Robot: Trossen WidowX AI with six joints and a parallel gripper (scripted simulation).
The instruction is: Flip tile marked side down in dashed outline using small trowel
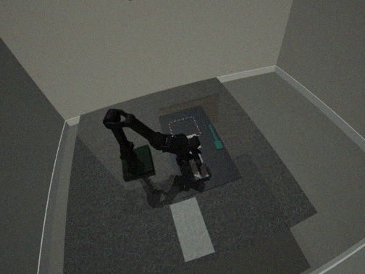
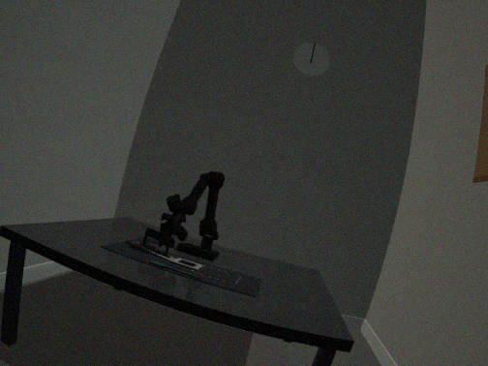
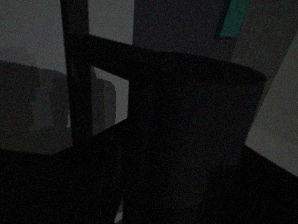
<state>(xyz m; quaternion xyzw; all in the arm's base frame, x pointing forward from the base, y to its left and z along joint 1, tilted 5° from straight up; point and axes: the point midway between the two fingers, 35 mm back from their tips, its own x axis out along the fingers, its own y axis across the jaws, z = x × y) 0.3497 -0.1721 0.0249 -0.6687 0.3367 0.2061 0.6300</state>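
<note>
My gripper tip is now 160 mm short of the thin teal piece, 90 mm to the right of it and 50 mm above it. From my gripper tip the other things lie so: dark mat 130 mm to the left, 80 mm below, 20 mm ahead; tile 140 mm to the left, 50 mm below.
</note>
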